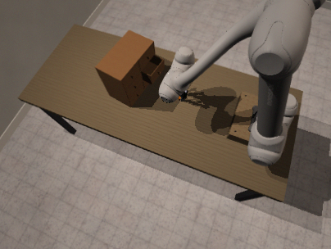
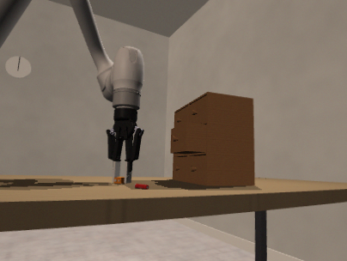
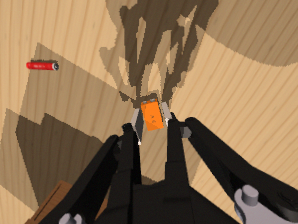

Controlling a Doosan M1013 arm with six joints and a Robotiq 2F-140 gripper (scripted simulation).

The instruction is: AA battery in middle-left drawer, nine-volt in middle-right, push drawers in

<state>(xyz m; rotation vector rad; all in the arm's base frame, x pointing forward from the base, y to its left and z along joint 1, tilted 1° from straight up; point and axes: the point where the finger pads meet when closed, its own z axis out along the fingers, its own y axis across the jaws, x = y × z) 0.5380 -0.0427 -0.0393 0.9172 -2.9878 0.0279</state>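
Now: hand 10 mm past the orange nine-volt battery and 20 mm above it. From my hand the other things lie so: AA battery 330 mm ahead, 60 mm to the left, 80 mm above.
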